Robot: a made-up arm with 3 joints. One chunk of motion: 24 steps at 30 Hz.
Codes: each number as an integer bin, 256 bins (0 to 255) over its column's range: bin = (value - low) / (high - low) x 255, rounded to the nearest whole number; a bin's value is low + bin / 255 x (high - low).
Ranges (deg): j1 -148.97..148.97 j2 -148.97..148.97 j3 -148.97..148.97
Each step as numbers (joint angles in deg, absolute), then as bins.
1 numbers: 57.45 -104.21 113.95
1 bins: 177 38 225
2 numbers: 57.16 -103.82 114.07
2 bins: 176 39 225
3 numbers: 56.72 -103.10 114.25
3 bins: 176 39 225
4 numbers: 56.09 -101.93 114.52
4 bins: 176 40 226
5 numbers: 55.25 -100.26 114.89
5 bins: 175 42 226
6 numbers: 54.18 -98.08 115.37
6 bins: 174 44 226
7 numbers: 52.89 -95.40 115.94
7 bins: 173 46 227
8 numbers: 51.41 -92.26 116.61
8 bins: 172 49 227
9 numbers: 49.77 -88.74 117.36
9 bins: 170 52 228
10 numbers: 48.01 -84.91 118.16
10 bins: 169 55 229
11 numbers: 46.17 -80.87 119.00
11 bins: 167 58 229
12 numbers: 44.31 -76.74 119.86
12 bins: 165 62 230
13 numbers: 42.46 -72.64 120.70
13 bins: 164 65 231
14 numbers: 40.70 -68.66 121.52
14 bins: 162 69 232
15 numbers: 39.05 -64.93 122.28
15 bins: 161 72 232
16 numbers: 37.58 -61.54 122.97
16 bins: 160 75 233
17 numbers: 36.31 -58.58 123.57
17 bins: 159 77 233
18 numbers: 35.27 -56.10 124.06
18 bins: 158 79 234
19 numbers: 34.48 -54.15 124.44
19 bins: 157 81 234
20 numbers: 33.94 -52.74 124.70
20 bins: 157 82 234
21 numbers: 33.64 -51.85 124.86
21 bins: 156 83 234
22 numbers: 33.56 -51.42 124.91
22 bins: 156 83 234
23 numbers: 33.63 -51.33 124.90
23 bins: 156 84 234
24 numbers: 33.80 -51.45 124.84
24 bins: 156 83 234
